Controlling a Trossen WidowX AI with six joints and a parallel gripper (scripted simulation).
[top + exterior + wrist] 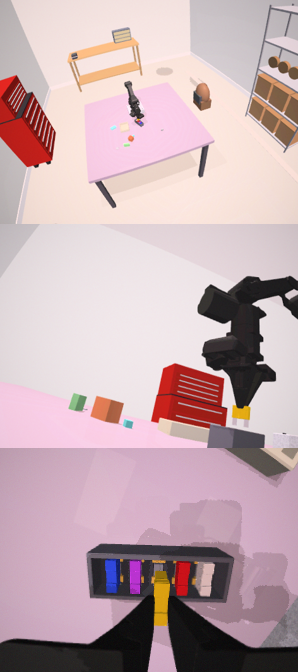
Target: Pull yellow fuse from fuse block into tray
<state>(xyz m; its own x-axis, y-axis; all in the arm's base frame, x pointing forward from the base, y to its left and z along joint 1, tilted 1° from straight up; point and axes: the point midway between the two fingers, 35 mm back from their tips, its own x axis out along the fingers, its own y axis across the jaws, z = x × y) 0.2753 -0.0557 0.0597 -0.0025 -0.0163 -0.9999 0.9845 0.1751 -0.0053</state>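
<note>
Right now my gripper tip is 50 mm above the purple fuse and 20 mm short of it. Round my gripper tip: red fuse: 50 mm below, 20 mm behind; yellow fuse: 10 mm below; beige tray: 170 mm to the right, 70 mm below, 40 mm behind.
</note>
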